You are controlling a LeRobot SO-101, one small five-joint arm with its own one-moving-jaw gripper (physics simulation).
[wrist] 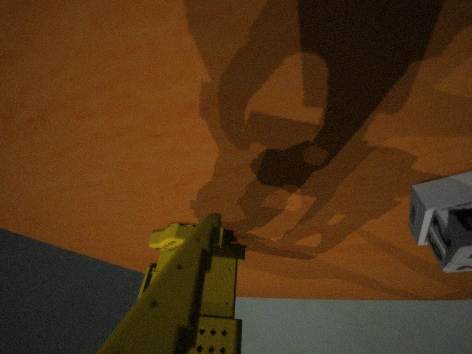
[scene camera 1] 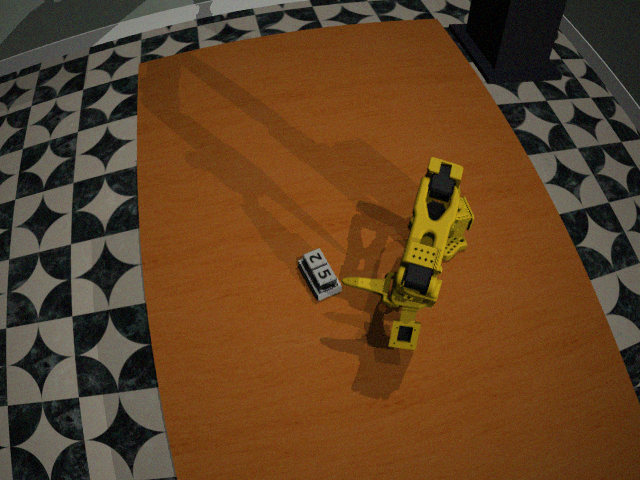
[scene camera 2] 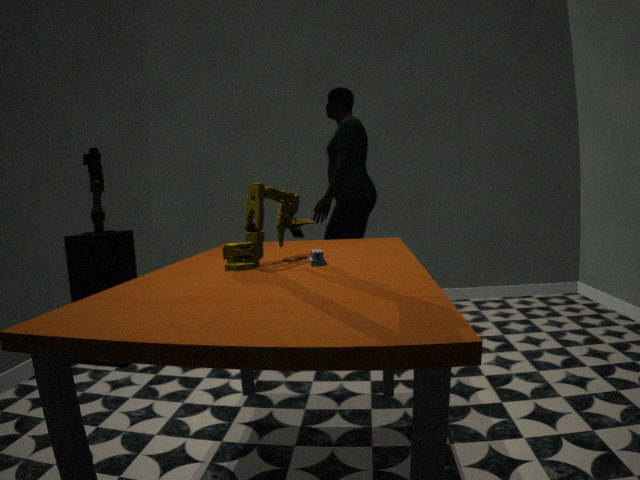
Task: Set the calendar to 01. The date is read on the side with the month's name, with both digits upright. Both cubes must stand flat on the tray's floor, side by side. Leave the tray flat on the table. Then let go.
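The calendar's light grey tray [scene camera 1: 329,293] [scene camera 2: 317,262] [wrist: 419,210] rests on the table. Two white cubes stand side by side in it. The cube with a 2 on top [scene camera 1: 314,257] and the cube with a 5 on top [scene camera 1: 324,273] show in the first scene view. One cube [scene camera 2: 316,253] shows in the second scene view, and part of a cube [wrist: 456,245] at the wrist view's right edge. The month's name and the digits on its side cannot be read. My gripper [scene camera 1: 363,295] [scene camera 2: 297,234] is fully open and empty, raised above the table beside the tray, not touching it.
The orange wooden table [scene camera 1: 248,392] [scene camera 2: 232,315] carries the arm's yellow base [scene camera 2: 241,256] and the arm's shadows. A dark pedestal [scene camera 1: 522,41] [scene camera 2: 100,263] with a dark arm [scene camera 2: 96,188] stands off the table. A person [scene camera 2: 351,160] stands behind the table.
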